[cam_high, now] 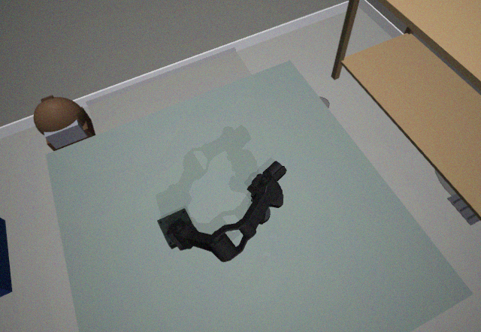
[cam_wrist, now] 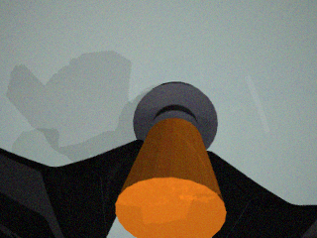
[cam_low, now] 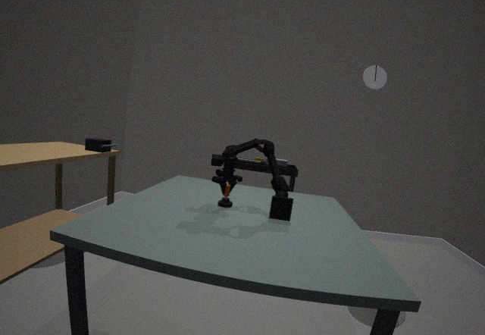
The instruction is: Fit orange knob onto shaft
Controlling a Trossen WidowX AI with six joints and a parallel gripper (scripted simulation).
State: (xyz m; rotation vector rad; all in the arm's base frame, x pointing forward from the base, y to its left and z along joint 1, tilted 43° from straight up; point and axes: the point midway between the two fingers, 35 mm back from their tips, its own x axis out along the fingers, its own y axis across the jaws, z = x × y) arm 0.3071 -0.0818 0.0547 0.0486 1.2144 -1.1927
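Right now the orange knob is 30 mm above my gripper tip. Round my gripper tip: dark round pedestal (40 mm below).
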